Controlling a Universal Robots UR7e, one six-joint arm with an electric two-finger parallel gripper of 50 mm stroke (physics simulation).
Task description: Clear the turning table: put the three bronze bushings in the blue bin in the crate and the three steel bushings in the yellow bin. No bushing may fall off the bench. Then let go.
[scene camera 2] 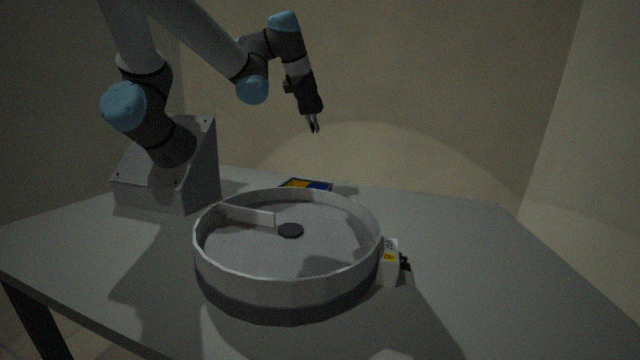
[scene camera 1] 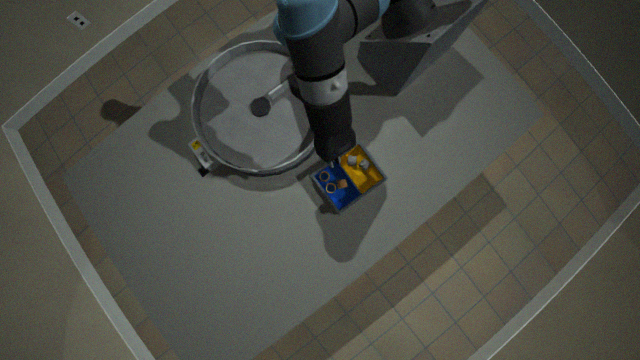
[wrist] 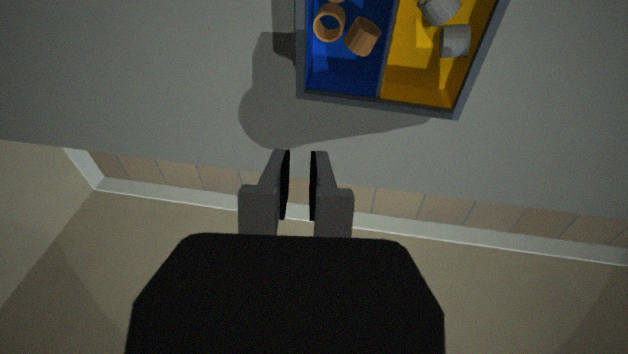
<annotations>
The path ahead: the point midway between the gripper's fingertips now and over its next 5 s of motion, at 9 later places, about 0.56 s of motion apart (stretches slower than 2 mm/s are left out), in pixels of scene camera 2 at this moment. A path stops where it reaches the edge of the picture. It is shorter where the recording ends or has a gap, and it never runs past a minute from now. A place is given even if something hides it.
My gripper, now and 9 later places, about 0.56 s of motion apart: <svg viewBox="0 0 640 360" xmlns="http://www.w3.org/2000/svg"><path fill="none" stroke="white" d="M315 131L304 132L289 132L267 133L245 140L234 181L224 205L222 205L223 211L224 212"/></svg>
</annotations>
